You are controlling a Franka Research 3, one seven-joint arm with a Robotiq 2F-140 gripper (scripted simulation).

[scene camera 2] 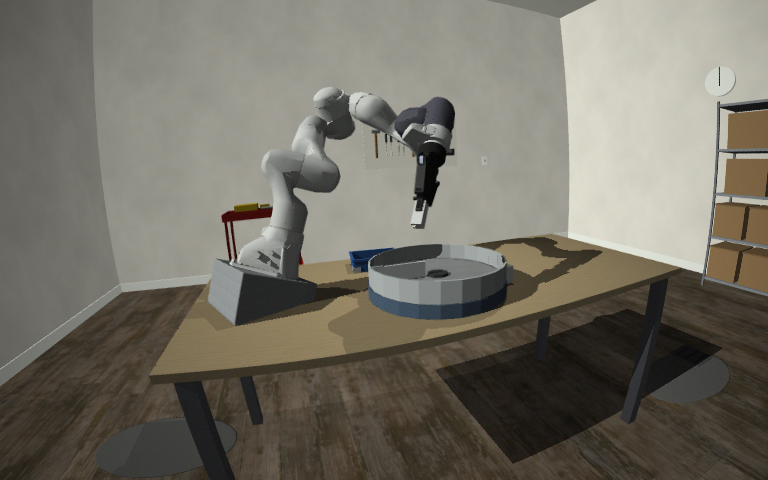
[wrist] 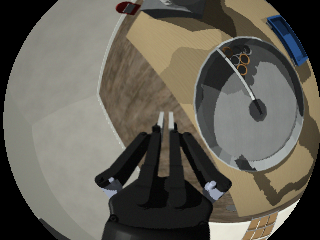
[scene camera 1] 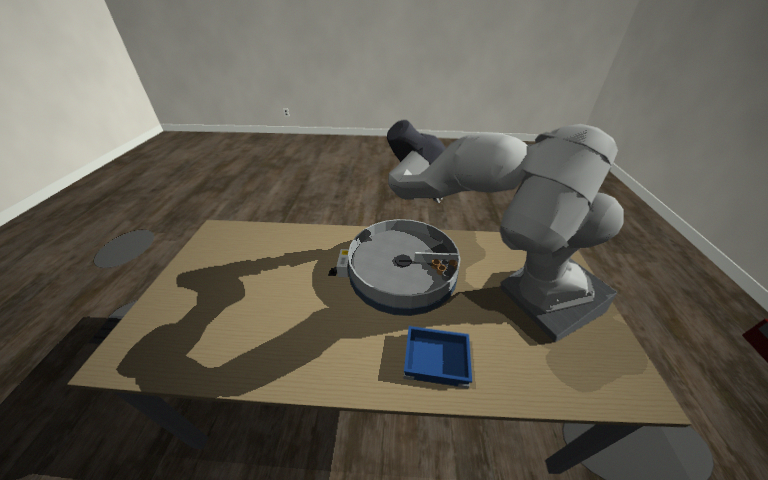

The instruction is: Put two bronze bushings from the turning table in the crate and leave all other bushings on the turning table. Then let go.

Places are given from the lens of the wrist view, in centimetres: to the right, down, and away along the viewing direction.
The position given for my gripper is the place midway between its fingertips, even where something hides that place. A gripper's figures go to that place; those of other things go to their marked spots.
my gripper [wrist: 166, 118]: 1, 0, 22
round grey turning table [wrist: 252, 130]: 29, 3, 24
